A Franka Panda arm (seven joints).
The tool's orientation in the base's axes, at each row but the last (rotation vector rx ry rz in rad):
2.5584, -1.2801, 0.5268
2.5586, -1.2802, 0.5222
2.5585, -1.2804, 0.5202
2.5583, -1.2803, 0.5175
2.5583, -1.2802, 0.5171
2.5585, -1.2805, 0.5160
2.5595, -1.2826, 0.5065
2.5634, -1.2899, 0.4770
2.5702, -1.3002, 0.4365
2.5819, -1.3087, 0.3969
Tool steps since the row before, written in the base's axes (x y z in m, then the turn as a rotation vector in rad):
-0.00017, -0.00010, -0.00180, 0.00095, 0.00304, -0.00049
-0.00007, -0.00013, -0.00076, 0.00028, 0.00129, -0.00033
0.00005, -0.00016, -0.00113, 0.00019, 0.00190, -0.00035
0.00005, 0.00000, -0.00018, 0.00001, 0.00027, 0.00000
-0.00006, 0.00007, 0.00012, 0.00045, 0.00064, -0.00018
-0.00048, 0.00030, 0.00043, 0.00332, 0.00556, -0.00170
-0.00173, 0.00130, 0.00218, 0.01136, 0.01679, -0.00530
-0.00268, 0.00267, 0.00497, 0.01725, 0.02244, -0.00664
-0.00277, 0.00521, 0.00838, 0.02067, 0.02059, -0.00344
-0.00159, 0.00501, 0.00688, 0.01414, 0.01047, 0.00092
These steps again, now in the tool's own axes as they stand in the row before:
-0.00077, 0.00011, 0.00163, -0.00187, -0.00258, -0.00045
-0.00026, 0.00010, 0.00072, -0.00091, -0.00100, -0.00010
-0.00032, 0.00000, 0.00110, -0.00141, -0.00129, -0.00032
-0.00005, -0.00005, 0.00017, -0.00019, -0.00017, -0.00009
-0.00003, 0.00001, -0.00015, -0.00029, -0.00075, 0.00003
-0.00031, 0.00023, -0.00060, -0.00288, -0.00604, 0.00024
-0.00102, 0.00074, -0.00280, -0.00801, -0.01933, 0.00114
-0.00153, 0.00090, -0.00599, -0.00938, -0.02748, 0.00149
-0.00240, -0.00021, -0.00996, -0.00492, -0.02896, -0.00033
-0.00237, -0.00111, -0.00825, 0.00045, -0.01748, -0.00217

